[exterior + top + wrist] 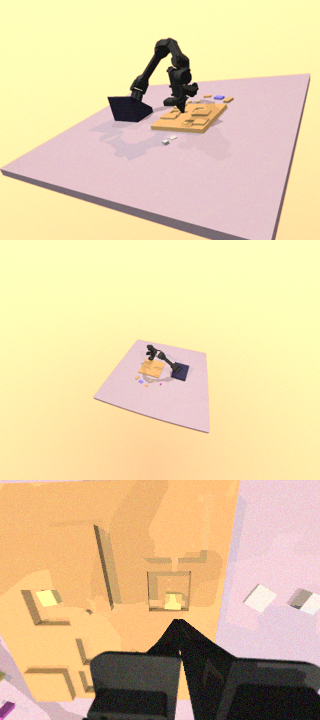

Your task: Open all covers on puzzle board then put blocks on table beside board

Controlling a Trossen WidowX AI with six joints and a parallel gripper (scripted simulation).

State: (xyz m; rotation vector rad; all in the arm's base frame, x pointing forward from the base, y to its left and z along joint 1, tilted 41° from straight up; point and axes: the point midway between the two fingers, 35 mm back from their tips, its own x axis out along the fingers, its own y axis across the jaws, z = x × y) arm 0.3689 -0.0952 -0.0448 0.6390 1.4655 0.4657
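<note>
Now: gripper tip 17 cm to the left of the grey cube, 6 cm above it and 1 cm past it. The rest, counted from my gripper tip: magenta block 34 cm to the left, 22 cm behind, 6 cm below; blue block 37 cm to the left, 7 cm below, 4 cm ahead.
</note>
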